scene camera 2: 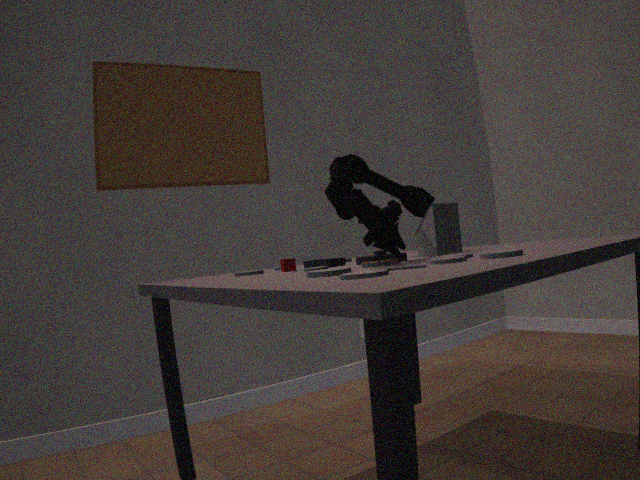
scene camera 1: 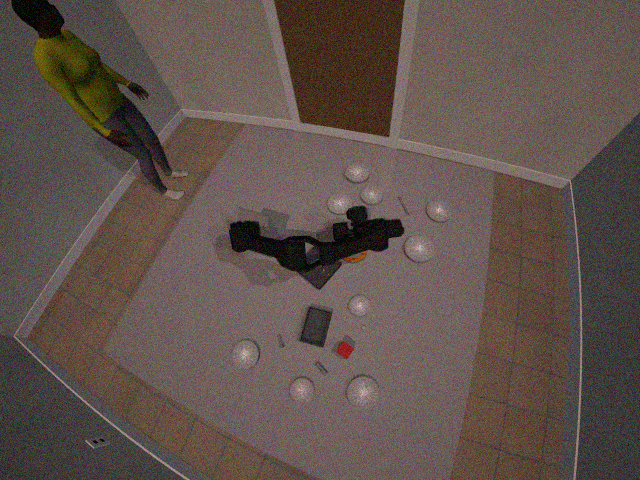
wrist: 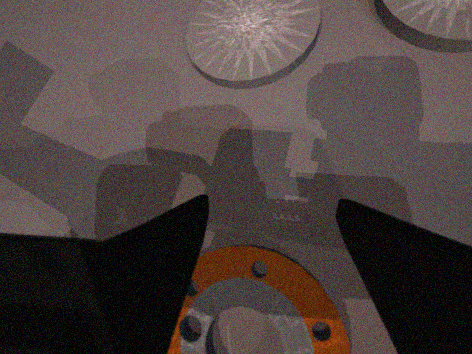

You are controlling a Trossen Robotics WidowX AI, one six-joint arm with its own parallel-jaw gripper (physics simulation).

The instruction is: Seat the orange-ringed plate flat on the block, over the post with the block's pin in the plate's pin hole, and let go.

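Pixels of known places: gripper, between the fingertips: [scene camera 2: 402,252] [scene camera 1: 352,228] [wrist: 272,205]; arm's base, origin of its link: [scene camera 2: 435,218] [scene camera 1: 252,229].
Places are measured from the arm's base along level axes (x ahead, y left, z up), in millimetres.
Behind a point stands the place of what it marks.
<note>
The orange-ringed plate [scene camera 1: 355,257] {x 374, y 9, z -111 mm} [wrist: 300,290] {x 373, y 84, z -112 mm} lies flat on the table beside the block; in the wrist view it has a wide centre hole and several small holes, and its left edge is covered by a finger. The dark block [scene camera 1: 319,277] {x 263, y -95, z -100 mm} shows in scene camera 1, partly under the arm; its post and pin cannot be made out clearly. My gripper [wrist: 272,205] {x 344, y 117, z -92 mm} [scene camera 2: 391,251] {x 344, y 117, z -92 mm} points down, low over the plate. It is open and empty, its black fingertips apart beyond the plate's far edge in the wrist view. The arm hides the fingertips in scene camera 1.
Several pale discs [scene camera 1: 358,305] {x 416, y -164, z -116 mm} [wrist: 252,37] {x 278, y 226, z -114 mm} lie around on the table [scene camera 1: 413,335] {x 614, y -228, z -124 mm}. A dark tray [scene camera 1: 316,326] {x 290, y -263, z -122 mm} and a red cube [scene camera 1: 344,349] {x 400, y -319, z -84 mm} [scene camera 2: 287,265] {x 417, y -304, z -105 mm} are on the block's far side from the arm. A tall grey box [scene camera 2: 447,228] {x 6, y 51, z -38 mm} stands behind the arm. A person [scene camera 1: 82,72] stands at upper left.
</note>
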